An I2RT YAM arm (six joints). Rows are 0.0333 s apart.
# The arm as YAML. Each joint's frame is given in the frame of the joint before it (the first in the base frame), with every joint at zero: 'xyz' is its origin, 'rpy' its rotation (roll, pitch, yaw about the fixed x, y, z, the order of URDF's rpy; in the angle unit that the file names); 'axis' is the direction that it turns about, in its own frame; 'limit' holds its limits. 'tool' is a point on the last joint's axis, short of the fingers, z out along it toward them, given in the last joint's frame.
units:
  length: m
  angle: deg
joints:
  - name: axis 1
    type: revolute
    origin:
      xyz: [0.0, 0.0, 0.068]
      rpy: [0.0, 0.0, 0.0]
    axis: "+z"
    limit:
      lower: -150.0
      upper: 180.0
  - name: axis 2
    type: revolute
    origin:
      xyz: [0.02, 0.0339, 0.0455]
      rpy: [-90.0, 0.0, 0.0]
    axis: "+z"
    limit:
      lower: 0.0
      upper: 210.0
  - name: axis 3
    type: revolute
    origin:
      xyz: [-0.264, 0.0, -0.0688]
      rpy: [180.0, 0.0, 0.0]
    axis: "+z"
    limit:
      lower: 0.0
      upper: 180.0
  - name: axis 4
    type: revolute
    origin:
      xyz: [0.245, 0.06, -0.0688]
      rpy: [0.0, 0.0, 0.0]
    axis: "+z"
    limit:
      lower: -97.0
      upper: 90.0
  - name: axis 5
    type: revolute
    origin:
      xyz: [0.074, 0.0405, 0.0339]
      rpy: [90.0, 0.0, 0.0]
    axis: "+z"
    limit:
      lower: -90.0
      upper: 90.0
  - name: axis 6
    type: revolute
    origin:
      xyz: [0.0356, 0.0, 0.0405]
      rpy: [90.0, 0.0, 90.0]
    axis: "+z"
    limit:
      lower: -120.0
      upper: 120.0
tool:
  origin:
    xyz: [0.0, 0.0, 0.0]
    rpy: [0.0, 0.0, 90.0]
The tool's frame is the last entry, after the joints.
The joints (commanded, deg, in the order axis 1, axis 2, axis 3, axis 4, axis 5, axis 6), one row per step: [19.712, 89.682, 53.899, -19.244, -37.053, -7.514]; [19.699, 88.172, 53.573, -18.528, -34.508, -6.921]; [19.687, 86.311, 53.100, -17.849, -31.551, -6.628]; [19.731, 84.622, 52.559, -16.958, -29.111, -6.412]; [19.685, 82.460, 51.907, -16.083, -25.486, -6.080]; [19.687, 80.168, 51.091, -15.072, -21.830, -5.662]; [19.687, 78.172, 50.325, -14.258, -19.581, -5.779]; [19.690, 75.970, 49.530, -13.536, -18.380, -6.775]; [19.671, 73.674, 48.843, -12.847, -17.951, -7.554]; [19.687, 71.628, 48.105, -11.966, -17.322, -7.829]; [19.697, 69.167, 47.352, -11.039, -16.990, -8.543]
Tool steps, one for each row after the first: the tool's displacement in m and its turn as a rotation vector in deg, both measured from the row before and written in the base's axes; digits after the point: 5 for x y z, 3 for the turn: [-0.00118, -0.00186, 0.00597, -1.151, -2.062, -1.896]; [-0.00218, -0.00248, 0.00684, -1.412, -2.531, -2.023]; [-0.00226, -0.00195, 0.00597, -0.997, -2.407, -1.666]; [-0.00294, -0.00344, 0.00740, -1.590, -2.940, -2.698]; [-0.00374, -0.00354, 0.00725, -1.417, -2.969, -2.838]; [-0.00397, -0.00281, 0.00597, -0.820, -2.508, -1.567]; [-0.00508, -0.00255, 0.00661, -0.585, -2.814, -0.284]; [-0.00551, -0.00234, 0.00748, 0.059, -2.677, 0.111]; [-0.00499, -0.00210, 0.00609, 0.214, -2.337, -0.333]; [-0.00624, -0.00239, 0.00770, 0.252, -2.932, 0.119]
